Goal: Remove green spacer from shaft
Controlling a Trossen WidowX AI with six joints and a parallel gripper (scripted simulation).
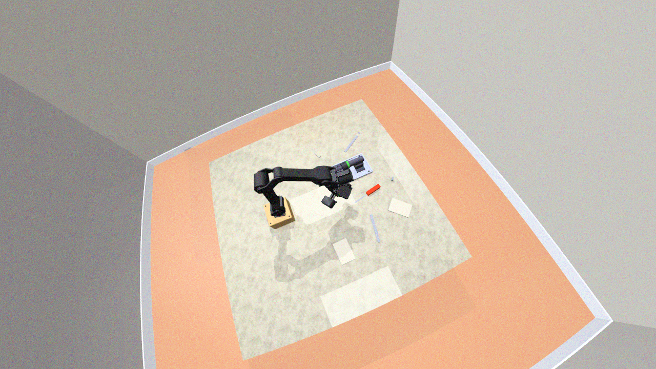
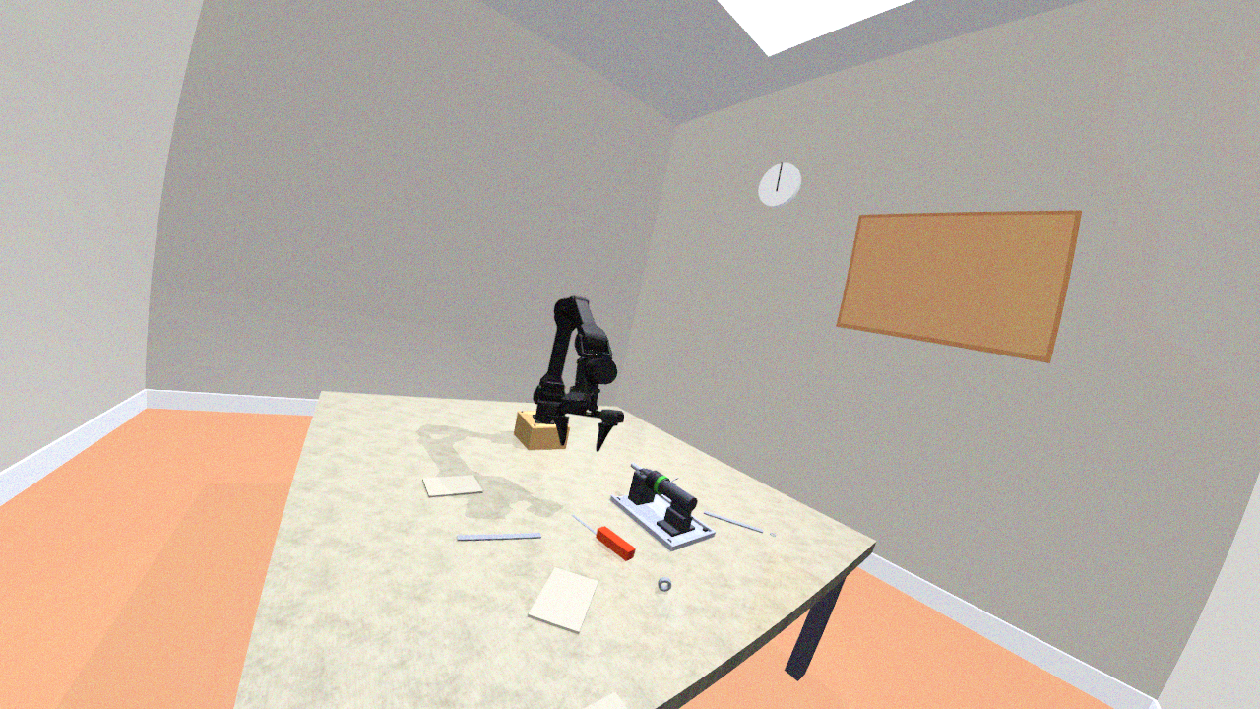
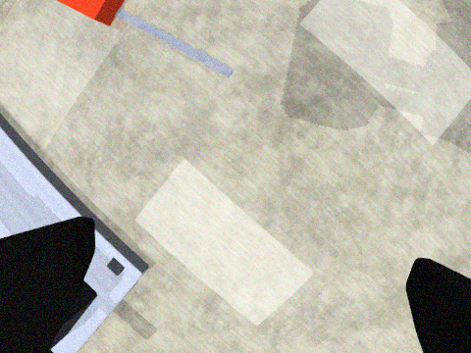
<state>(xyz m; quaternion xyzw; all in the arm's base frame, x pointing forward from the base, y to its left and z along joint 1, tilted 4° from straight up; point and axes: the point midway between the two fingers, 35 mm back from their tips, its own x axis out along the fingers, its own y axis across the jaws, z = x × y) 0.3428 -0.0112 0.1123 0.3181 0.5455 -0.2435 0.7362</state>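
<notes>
My gripper tip is 6 cm short of the grey shaft, 19 cm to the right of it and 6 cm above it. Also, from my gripper tip: fixture 11 cm ahead, 20 cm to the left, 9 cm below; then green spacer 9 cm ahead, 20 cm to the left, 6 cm below.
</notes>
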